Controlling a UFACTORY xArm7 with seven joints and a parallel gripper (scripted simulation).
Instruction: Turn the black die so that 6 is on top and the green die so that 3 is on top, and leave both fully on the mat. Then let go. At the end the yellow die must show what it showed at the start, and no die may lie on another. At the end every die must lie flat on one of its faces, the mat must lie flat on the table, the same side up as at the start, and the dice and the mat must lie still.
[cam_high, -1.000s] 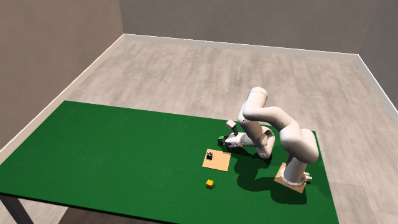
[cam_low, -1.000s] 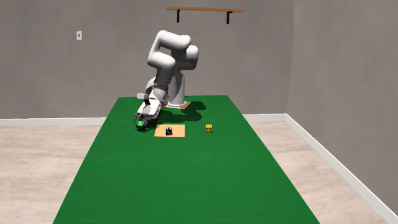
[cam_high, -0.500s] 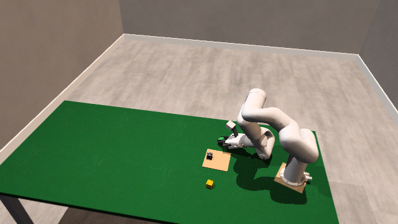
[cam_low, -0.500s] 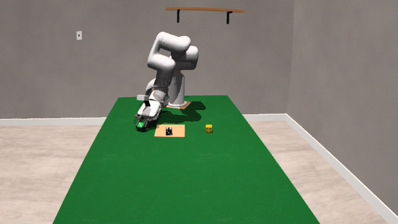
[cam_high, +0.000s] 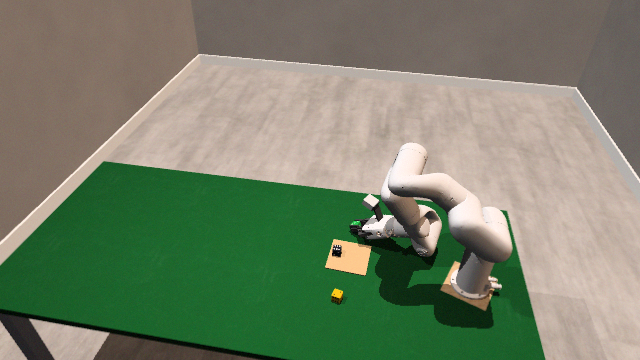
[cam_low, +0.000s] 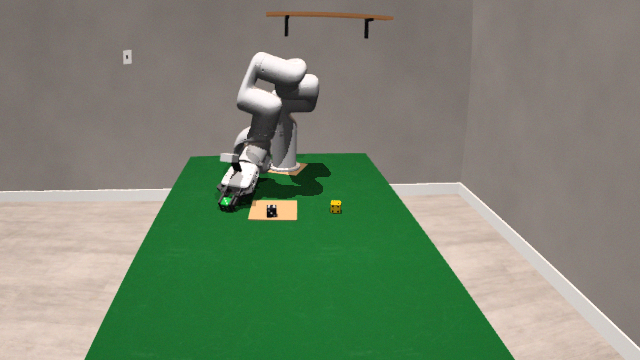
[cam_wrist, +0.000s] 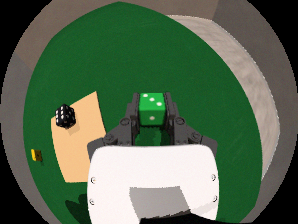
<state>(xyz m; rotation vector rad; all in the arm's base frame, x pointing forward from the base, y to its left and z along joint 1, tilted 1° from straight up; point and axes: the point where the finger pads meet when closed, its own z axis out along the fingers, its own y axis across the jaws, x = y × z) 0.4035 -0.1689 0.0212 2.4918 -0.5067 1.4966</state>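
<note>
Right now the green die is right at my hand. Also, from my hand: tan mat: 10 mm ahead, 140 mm to the left, 20 mm below; then yellow die: 20 mm ahead, 330 mm to the left, 10 mm below; then black die: 50 mm ahead, 140 mm to the left, 10 mm below.
</note>
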